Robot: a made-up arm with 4 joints.
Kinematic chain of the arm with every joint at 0, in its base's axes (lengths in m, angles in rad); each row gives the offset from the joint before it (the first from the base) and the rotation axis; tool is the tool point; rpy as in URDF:
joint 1: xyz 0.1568 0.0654 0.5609 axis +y
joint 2: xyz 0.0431 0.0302 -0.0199 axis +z
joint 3: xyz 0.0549 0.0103 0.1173 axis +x
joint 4: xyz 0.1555 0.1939 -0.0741 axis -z
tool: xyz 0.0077 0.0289 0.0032 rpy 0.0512 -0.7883 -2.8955
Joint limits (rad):
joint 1: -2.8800..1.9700
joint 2: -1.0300..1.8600
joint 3: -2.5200..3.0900
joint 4: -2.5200..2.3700
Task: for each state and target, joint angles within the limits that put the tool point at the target. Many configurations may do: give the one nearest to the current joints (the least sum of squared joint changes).
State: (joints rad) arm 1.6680 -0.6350 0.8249 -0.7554
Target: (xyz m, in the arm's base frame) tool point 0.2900 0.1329 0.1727
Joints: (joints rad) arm 1.9573 -0.5438 1.1311 -0.3223
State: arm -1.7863 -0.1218 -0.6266 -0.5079
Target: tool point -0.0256 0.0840 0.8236
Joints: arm -2.3981 -0.7475 -0.4879 -0.4369
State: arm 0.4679 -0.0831 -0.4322 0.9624
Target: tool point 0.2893 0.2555 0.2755
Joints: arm 1.1446 -0.1853 -0.1180 0.8692
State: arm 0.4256 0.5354 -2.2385 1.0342
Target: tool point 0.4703 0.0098 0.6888
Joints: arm -0.3006 0.3895 -2.4757 1.0909
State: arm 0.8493 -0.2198 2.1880 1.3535
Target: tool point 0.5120 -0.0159 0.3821
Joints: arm 1.3243 -0.2949 2.1735 1.1673
